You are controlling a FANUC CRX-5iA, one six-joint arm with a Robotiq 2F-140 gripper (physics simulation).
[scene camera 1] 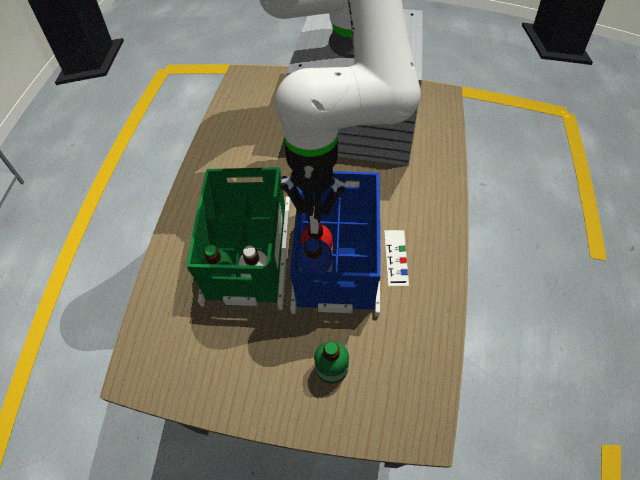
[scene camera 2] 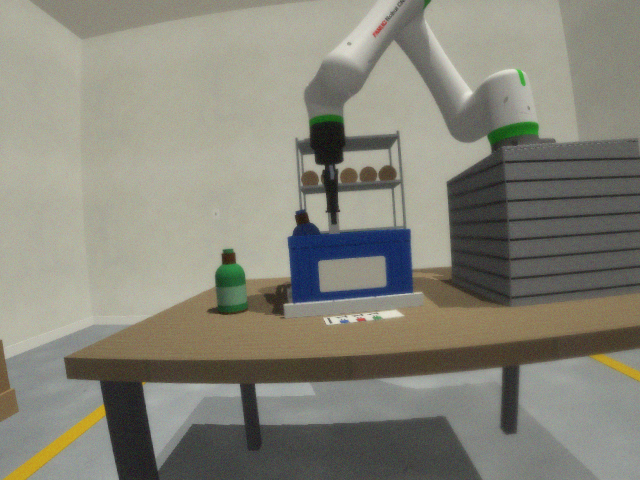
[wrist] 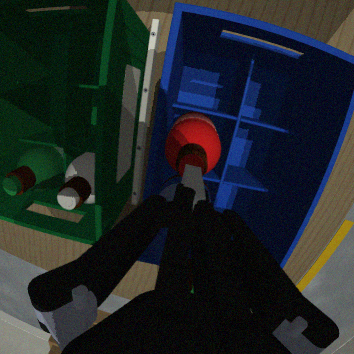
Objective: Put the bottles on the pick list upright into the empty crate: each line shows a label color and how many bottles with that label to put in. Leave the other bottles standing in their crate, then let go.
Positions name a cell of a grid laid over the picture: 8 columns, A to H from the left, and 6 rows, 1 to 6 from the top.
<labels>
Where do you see a blue bottle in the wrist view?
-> D5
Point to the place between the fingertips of my gripper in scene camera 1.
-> D3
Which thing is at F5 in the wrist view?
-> My gripper.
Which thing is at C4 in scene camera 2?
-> A green bottle.
</labels>
